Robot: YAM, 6 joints.
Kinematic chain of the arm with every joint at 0, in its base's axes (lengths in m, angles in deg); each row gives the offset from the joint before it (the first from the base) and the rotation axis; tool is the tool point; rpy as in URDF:
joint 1: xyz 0 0 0.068 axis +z
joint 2: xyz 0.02 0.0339 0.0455 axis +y
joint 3: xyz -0.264 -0.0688 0 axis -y
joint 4: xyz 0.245 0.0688 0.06 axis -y
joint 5: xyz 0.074 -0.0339 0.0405 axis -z
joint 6: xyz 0.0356 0 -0.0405 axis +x
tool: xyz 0 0 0 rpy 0 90 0
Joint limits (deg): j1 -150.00..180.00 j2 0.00..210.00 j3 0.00..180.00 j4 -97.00..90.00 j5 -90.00..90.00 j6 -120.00..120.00
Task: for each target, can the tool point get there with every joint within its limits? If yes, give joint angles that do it. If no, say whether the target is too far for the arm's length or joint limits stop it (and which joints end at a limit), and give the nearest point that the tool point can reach.
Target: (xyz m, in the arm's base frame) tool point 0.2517 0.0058 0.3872
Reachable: yes | joints -3.01 74.47 83.39 -57.41 -32.29 52.92
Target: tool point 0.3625 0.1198 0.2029
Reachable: yes | joints 20.89 108.41 80.56 -43.65 29.16 -41.66
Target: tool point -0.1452 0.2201 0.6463
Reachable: yes | joints 129.71 98.81 130.81 42.24 54.30 -5.61
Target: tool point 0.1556 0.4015 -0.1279
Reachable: yes | joints 71.97 165.17 80.74 39.55 41.79 -48.00
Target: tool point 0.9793 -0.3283 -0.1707
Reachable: no: too far | nearest point 0.5903 -0.1979 -0.0556 | short by 0.426 m
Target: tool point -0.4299 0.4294 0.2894
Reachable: yes | joints 133.10 156.95 160.16 -3.81 -35.16 11.73
